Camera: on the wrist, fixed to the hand. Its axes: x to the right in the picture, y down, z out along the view.
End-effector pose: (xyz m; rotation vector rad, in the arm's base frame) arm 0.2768 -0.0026 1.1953 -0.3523 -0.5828 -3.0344
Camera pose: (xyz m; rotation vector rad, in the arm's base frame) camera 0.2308 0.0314 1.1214 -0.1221 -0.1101 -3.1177
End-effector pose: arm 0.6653 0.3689 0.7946 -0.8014 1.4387 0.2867
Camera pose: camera 0.6590 0.2757 0.7915 -1.0947 1.5564 0.4564
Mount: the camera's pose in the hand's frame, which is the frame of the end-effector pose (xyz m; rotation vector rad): 0.0284 -0.0617 -0.0642 -0.3059 0.1532 -0.0059
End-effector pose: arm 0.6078 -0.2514 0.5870 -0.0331 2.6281 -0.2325
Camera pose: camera 0.5508 -0.3039 0.6393 -0.1312 2.7923 0.1736
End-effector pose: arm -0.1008 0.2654 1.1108 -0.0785 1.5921 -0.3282
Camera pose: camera -0.1750 0.2097 1.1001 -0.2993 1.7849 -0.0942
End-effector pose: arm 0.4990 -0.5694 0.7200 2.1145 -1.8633 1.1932
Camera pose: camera 0.5202 -0.5425 0.8070 1.8136 -1.8345 0.9649
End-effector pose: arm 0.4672 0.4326 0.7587 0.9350 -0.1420 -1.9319
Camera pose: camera 0.4587 0.4609 0.6700 0.8717 0.2398 -1.8148
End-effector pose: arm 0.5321 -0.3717 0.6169 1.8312 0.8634 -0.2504
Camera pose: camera 0.4977 -0.2910 0.5845 1.5759 0.9567 0.0199
